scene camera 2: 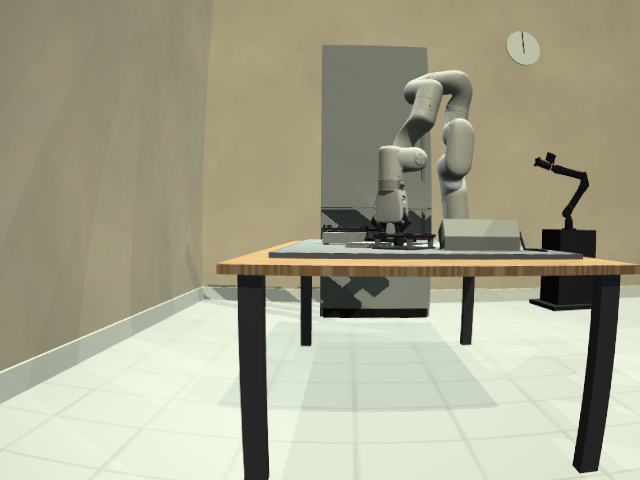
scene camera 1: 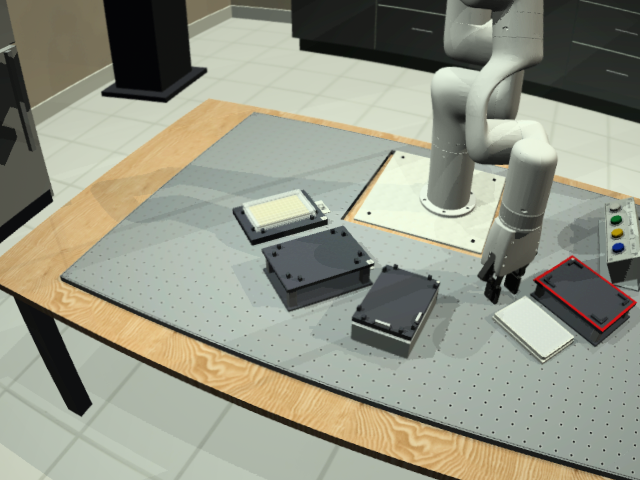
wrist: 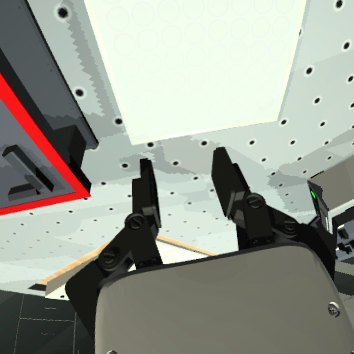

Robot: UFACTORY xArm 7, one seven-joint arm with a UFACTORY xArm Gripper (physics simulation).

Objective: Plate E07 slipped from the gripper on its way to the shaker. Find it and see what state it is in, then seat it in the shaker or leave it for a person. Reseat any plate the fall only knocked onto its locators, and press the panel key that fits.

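Frame: origin at the arm's base, x left, y back, z up, level; metres.
Where they show: gripper, fingertip midpoint: (scene camera 2: 390,245) (scene camera 1: 500,294) (wrist: 182,166); arm's base, origin of the base link: (scene camera 1: 447,200).
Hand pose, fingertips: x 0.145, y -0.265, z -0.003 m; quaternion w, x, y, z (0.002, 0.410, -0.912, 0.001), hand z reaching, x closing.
Each offset is from my fingertips to the top centre of the thing. "*": to the spot under its first point.
A white plate {dx +0.068, dy -0.074, dz +0.013 m} (scene camera 1: 534,329) (scene camera 2: 360,244) (wrist: 200,60) lies flat on the perforated board, beside the red-edged stand. Faint well circles show on it in the wrist view; no label is readable. My gripper (scene camera 1: 502,295) (wrist: 182,166) is partly open and empty, low, just off one short end of this plate. Another plate {dx -0.465, dy +0.083, dz +0.030 m} (scene camera 1: 279,209), with yellowish wells, sits on a low black base {dx -0.465, dy +0.083, dz +0.023 m} (scene camera 1: 263,235); whether it is fully seated is too small to tell. A grey box with a black pinned top {* dx -0.169, dy -0.126, dz +0.053 m} (scene camera 1: 398,299), perhaps the shaker, holds no plate. The key panel {dx +0.248, dy +0.209, dz +0.082 m} (scene camera 1: 623,253) has white, green, yellow and blue keys.
The red-edged stand (scene camera 1: 584,293) (wrist: 37,172) is close beside the plate, with black corner locators and no plate on it. A black raised stand (scene camera 1: 317,258) with pins stands between the low base and the grey box. The panel's housing {* dx +0.290, dy +0.198, dz +0.039 m} (scene camera 2: 480,235) rises near the red-edged stand.
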